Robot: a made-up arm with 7 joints. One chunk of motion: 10 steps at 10 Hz.
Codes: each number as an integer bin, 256 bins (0 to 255) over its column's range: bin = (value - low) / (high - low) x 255, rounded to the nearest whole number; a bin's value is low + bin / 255 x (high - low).
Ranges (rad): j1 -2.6..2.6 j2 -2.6..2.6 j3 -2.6..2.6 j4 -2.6..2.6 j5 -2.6..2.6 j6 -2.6..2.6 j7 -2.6..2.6
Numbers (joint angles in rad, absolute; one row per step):
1: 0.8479 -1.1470 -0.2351 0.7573 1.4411 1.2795 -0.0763
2: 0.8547 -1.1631 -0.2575 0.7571 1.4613 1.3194 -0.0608
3: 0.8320 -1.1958 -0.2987 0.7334 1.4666 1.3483 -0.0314
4: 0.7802 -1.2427 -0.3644 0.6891 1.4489 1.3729 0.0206
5: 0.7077 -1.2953 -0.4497 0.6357 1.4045 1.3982 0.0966
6: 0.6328 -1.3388 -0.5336 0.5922 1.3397 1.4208 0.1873
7: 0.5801 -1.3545 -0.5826 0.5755 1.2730 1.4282 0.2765
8: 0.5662 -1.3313 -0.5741 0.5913 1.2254 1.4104 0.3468
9: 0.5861 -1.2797 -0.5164 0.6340 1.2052 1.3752 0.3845
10: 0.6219 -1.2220 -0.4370 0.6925 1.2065 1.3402 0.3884
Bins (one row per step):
1: 169 71 116 165 198 190 124
2: 169 70 115 165 199 192 125
3: 168 69 113 163 199 194 126
4: 166 67 110 161 199 195 129
5: 162 64 105 159 196 196 132
6: 159 62 101 157 193 197 137
7: 156 61 99 156 190 198 141
8: 155 62 99 156 188 197 145
9: 156 65 102 159 187 195 146
10: 158 68 106 161 187 193 147

